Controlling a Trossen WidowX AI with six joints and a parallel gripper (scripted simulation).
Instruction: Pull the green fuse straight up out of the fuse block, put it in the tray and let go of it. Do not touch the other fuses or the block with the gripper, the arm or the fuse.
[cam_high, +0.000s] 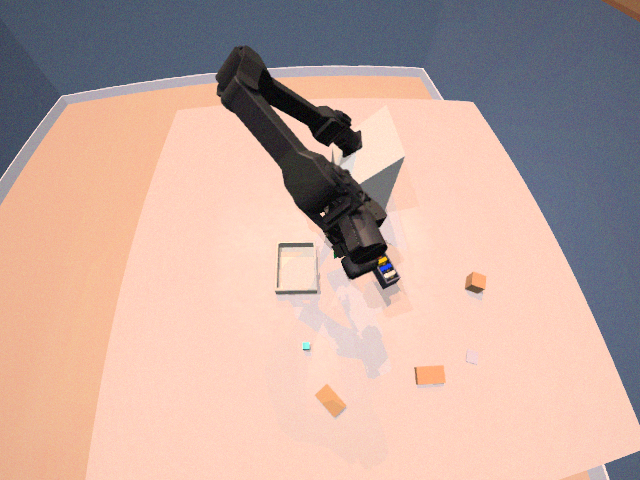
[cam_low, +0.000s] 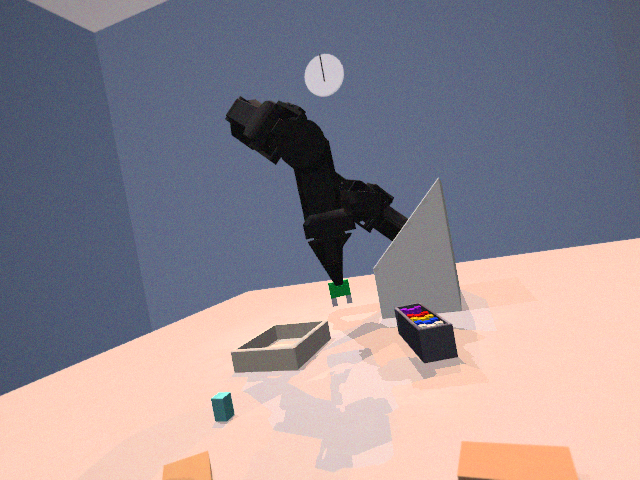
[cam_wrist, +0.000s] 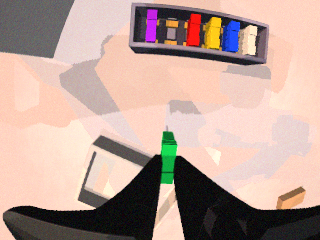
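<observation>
Now: gripper tip 1 cm short of the grey tray, 10 cm to the left of it and 9 cm above it. The rest, counted from my gripper tip: green fuse (1 cm below); then teal block (20 cm ahead, 7 cm to the right, 8 cm below); then red fuse (2 cm behind, 10 cm to the left, 7 cm below).
</observation>
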